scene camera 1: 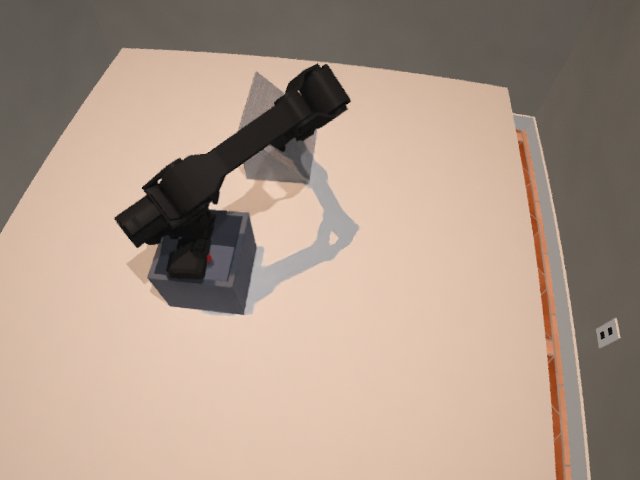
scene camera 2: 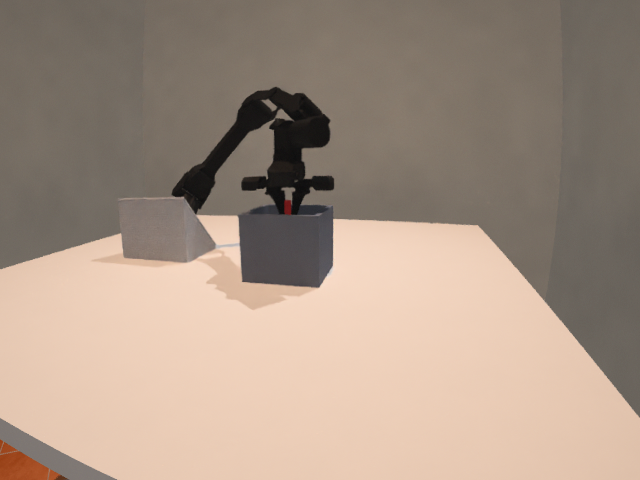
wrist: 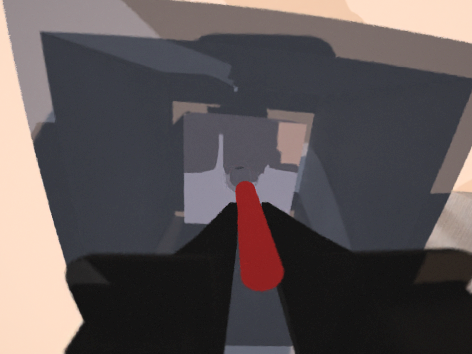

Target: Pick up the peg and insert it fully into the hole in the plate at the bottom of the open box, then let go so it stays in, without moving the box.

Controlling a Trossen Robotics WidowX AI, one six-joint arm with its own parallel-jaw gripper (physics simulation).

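Frame: origin at the arm's base, x ahead, y left, z up, level; metres.
Seen in the pictures: gripper, fingertip midpoint: [scene camera 1: 204, 251] [wrist: 248, 209]; arm's base, origin of the base link: [scene camera 2: 179, 218].
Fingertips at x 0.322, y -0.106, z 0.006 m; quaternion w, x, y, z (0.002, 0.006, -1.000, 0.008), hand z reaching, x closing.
Pixels of each thing's middle, then the offset from my fingertips to it. Level surfaces: height alone.
- red peg, body centre: [wrist: 250, 216] [scene camera 1: 202, 248] [scene camera 2: 288, 219] 0.000 m ahead, 0.002 m right, 0.011 m up
- open dark blue-grey box, body centre: [wrist: 241, 182] [scene camera 1: 207, 261] [scene camera 2: 289, 241] 0.002 m ahead, 0.002 m right, 0.037 m down
- light plate, body centre: [wrist: 239, 168] [scene camera 1: 210, 269] 0.002 m ahead, 0.002 m right, 0.072 m down
- table, its level: 0.106 m down
The red peg [scene camera 1: 208, 257] [scene camera 2: 287, 207] [wrist: 257, 240] is held between the fingers of my gripper [scene camera 2: 288, 210] [wrist: 248, 209], which is shut on it. The peg stands roughly upright, its lower part inside the open dark blue-grey box [scene camera 1: 200, 295] [scene camera 2: 281, 250] [wrist: 115, 165]. The fingertips reach down to the box's rim level in scene camera 2. In the wrist view the light plate [scene camera 1: 221, 261] [wrist: 202, 200] lies at the box's bottom. The hole [wrist: 240, 175] is in shadow, and the peg's far end shows right beside it, partly covering it. Whether the peg's tip touches the plate cannot be told.
A grey wedge-shaped block [scene camera 1: 258, 103] [scene camera 2: 152, 228] stands on the table [scene camera 1: 361, 361] [scene camera 2: 361, 361] by the arm's base. The arm reaches over from there to the box. The box walls surround the peg and fingertips closely.
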